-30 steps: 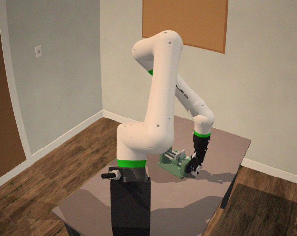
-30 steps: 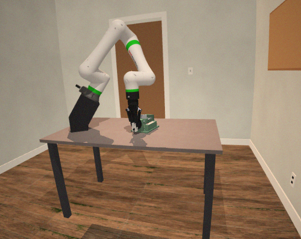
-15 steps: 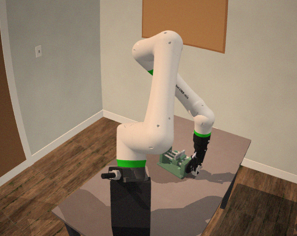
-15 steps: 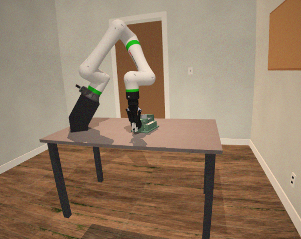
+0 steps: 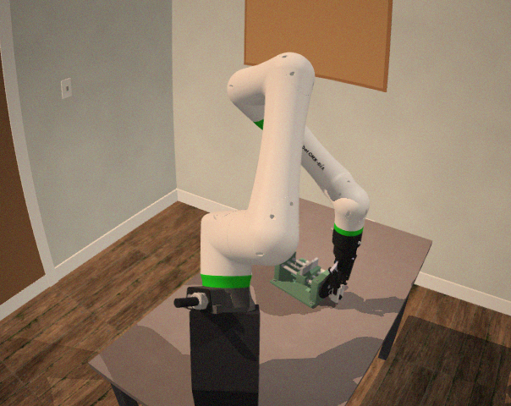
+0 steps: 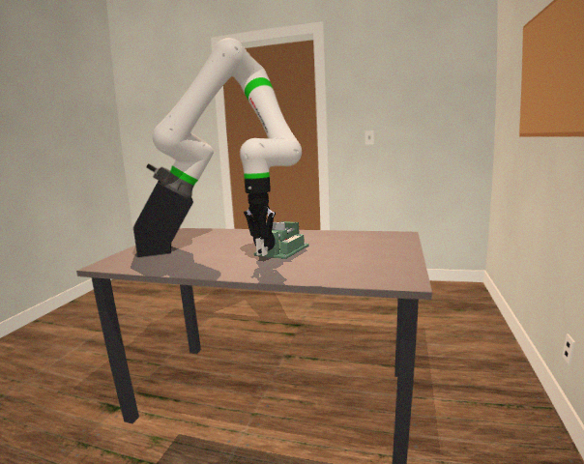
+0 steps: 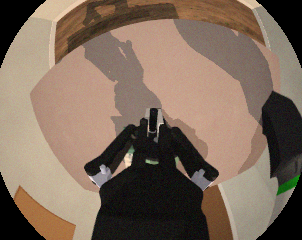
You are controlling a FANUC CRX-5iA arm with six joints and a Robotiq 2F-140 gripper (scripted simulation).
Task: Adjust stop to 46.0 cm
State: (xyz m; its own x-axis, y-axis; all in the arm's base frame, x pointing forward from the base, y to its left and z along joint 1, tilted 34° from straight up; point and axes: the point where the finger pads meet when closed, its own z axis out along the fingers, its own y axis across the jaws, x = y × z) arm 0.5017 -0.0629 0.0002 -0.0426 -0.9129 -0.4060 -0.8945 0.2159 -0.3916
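My gripper is now 2 cm to the right of the black handwheel and 1 cm above it. Also, from my hand: green stop fixture 13 cm to the left, 3 cm above, 1 cm ahead.
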